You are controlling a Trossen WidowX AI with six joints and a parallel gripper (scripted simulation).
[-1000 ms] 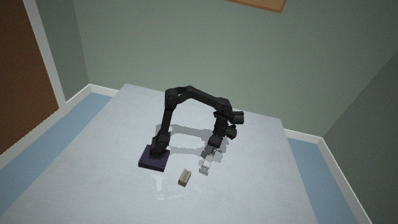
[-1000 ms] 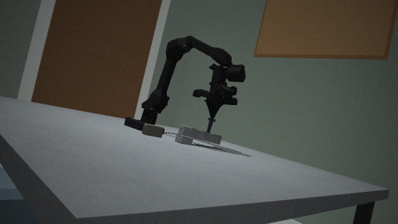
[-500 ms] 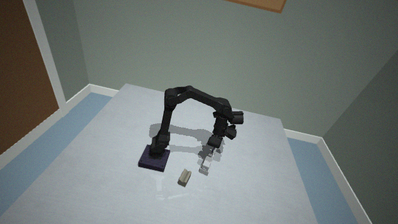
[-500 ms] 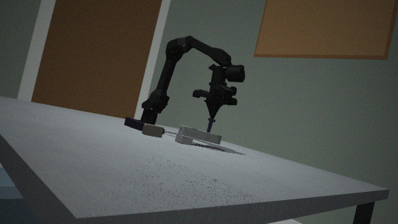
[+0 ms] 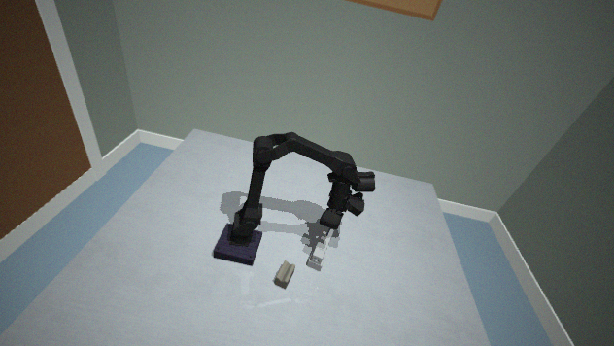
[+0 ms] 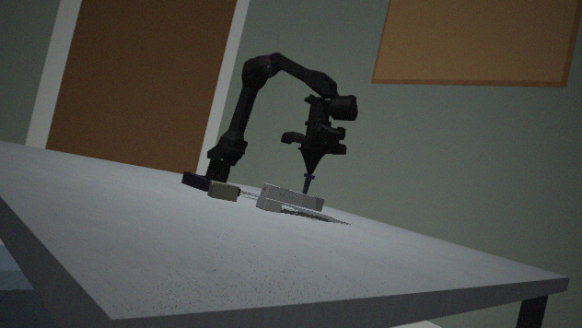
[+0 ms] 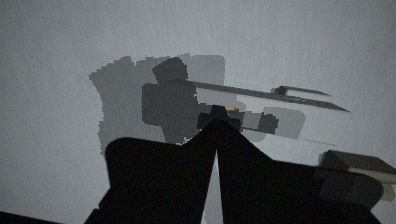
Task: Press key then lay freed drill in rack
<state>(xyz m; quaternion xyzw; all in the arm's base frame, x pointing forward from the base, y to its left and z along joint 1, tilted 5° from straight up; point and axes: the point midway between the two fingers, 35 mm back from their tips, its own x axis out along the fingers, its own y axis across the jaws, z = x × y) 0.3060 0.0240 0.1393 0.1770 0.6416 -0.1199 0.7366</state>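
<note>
The dark blue key is 30 mm below my gripper tip. The rest, counted from my gripper tip: grey block 80 mm below, 30 mm to the right, 20 mm behind; tan rack 160 mm behind, 150 mm to the right, 100 mm below; drill 70 mm below, 50 mm to the right, 30 mm behind.
</note>
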